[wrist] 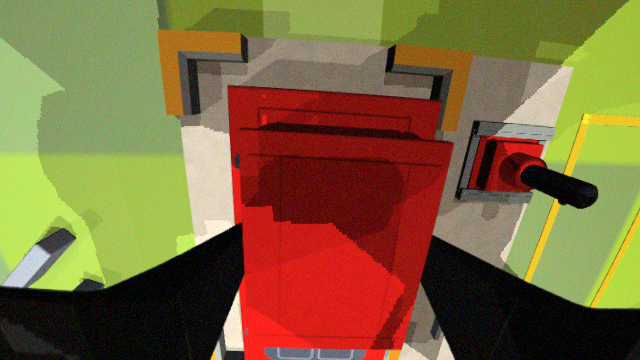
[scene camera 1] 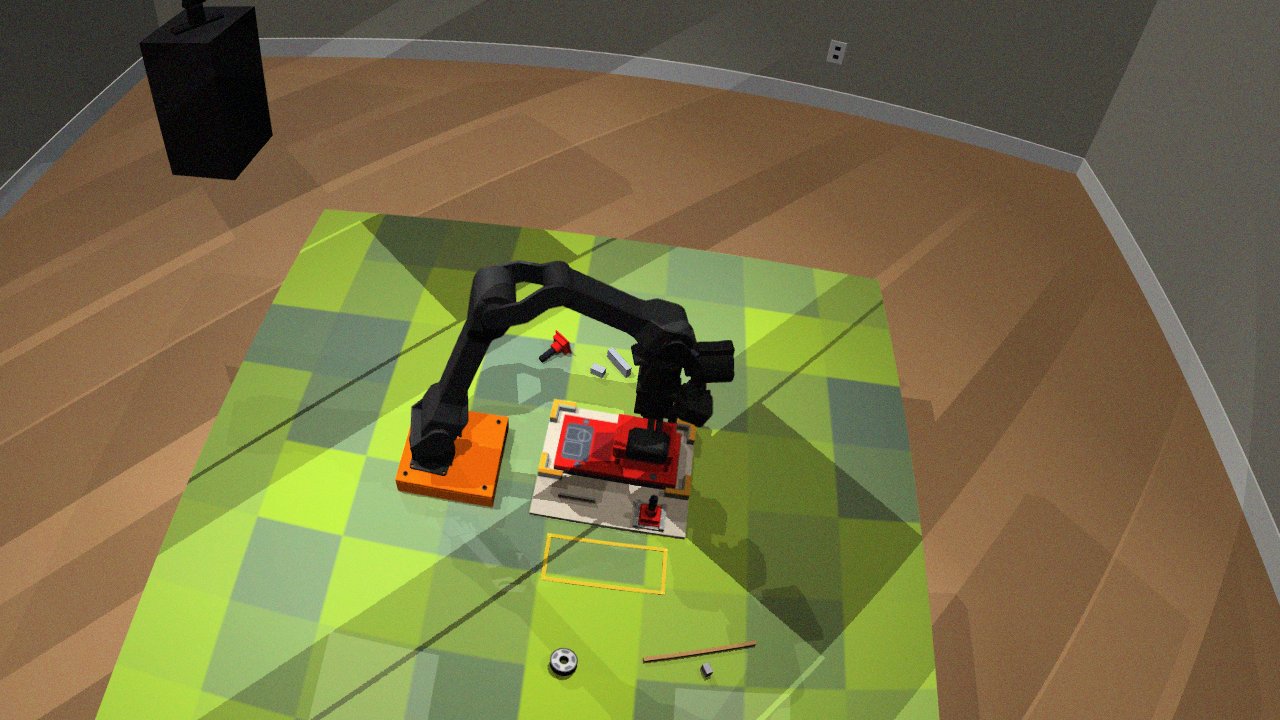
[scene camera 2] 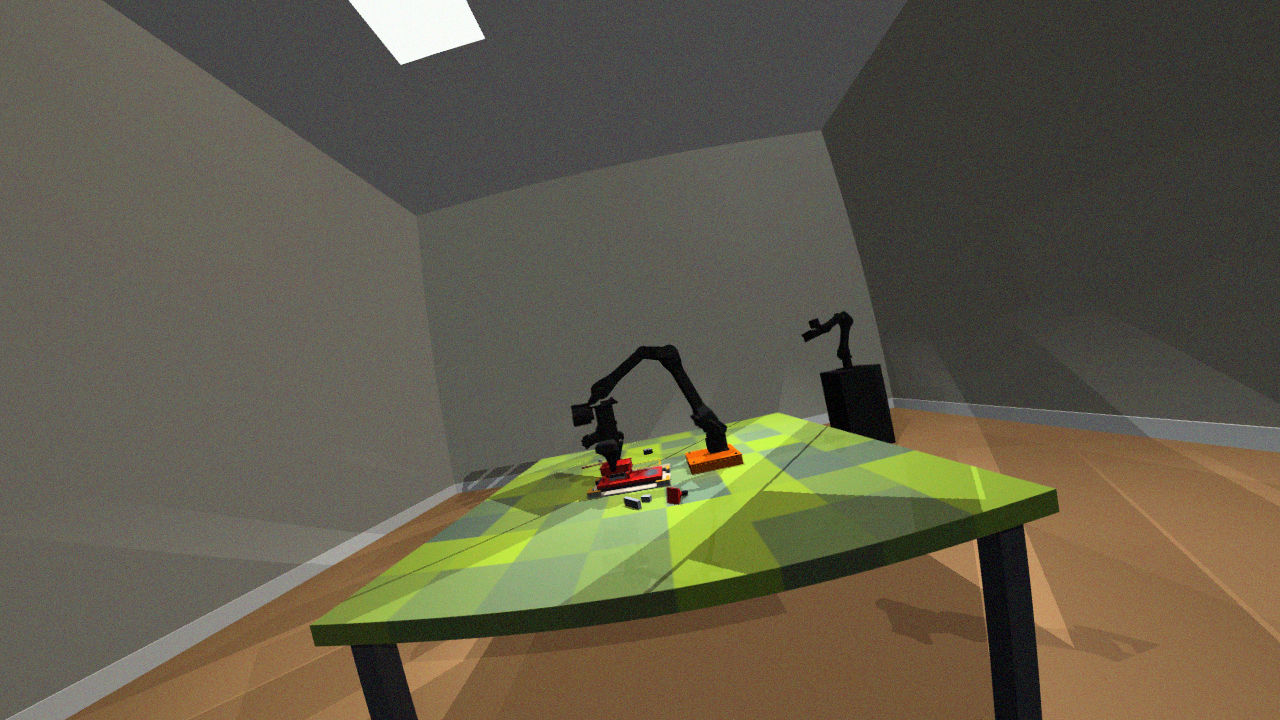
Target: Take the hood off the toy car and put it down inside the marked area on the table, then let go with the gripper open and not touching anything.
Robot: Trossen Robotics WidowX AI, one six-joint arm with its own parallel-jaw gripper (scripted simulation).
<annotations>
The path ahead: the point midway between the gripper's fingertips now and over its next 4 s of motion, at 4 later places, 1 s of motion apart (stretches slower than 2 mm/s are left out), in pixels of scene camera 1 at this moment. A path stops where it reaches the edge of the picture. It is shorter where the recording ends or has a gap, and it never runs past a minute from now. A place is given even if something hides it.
My gripper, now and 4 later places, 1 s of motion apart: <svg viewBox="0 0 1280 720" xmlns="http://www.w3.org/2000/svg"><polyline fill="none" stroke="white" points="645,441 650,448 626,514 613,536 612,543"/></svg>
</annotations>
